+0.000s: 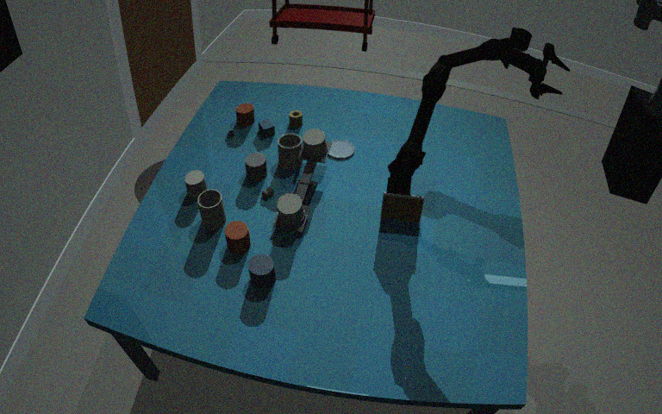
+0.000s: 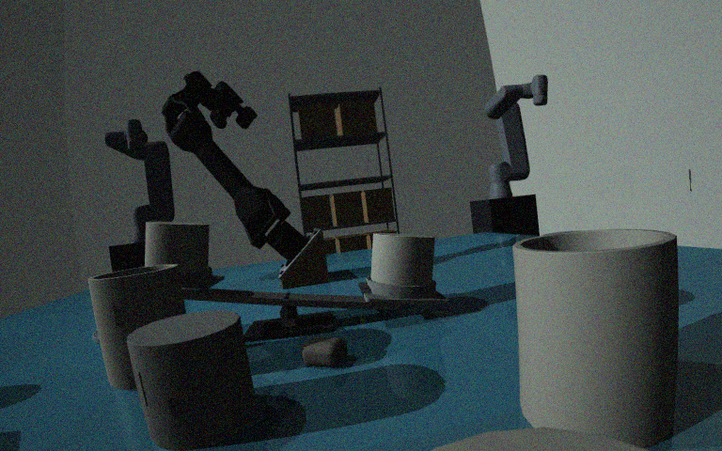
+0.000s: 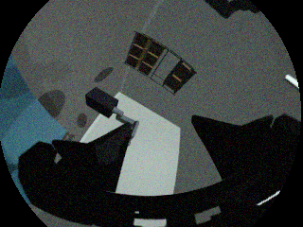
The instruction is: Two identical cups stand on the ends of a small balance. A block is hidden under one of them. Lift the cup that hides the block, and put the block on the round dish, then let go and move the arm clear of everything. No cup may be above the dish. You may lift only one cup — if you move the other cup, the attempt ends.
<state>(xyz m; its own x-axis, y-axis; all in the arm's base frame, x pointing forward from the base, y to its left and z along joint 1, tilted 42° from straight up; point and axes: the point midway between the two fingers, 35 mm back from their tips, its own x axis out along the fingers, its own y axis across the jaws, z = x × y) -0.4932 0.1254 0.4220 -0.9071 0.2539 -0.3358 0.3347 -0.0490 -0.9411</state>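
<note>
Now: gripper tip 760 mm short of the grey block, 480 mm above it and 320 mm to the right of it. The rest, counted from my gripper tip: balance beam (770 mm ahead, 480 mm below, 190 mm to the left); then round dish (710 mm ahead, 520 mm below, 50 mm to the right); then cup (770 mm ahead, 410 mm below, 50 mm to the left).
</note>
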